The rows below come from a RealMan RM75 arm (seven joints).
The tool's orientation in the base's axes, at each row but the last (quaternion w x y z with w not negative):
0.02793 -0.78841 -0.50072 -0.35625
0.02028 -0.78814 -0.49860 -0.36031
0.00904 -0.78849 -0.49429 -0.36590
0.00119 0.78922 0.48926 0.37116
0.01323 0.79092 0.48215 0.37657
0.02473 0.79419 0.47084 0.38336
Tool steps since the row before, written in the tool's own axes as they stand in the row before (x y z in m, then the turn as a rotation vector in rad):
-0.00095 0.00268 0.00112 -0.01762 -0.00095 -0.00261
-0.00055 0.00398 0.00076 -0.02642 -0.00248 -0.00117
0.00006 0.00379 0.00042 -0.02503 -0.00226 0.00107
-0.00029 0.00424 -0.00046 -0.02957 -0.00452 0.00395
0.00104 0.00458 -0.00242 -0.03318 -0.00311 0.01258
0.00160 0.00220 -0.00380 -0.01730 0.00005 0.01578
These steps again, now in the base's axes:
0.00253 -0.00161 -0.00056 -0.00647 -0.01414 -0.00874
0.00347 -0.00212 0.00042 -0.00905 -0.01959 -0.01549
0.00323 -0.00173 0.00104 -0.00727 -0.01779 -0.01623
0.00293 -0.00260 0.00171 -0.00843 -0.01908 -0.02180
0.00224 -0.00247 0.00410 -0.00303 -0.01967 -0.02954
-0.00038 -0.00122 0.00450 0.00547 -0.00822 -0.02123

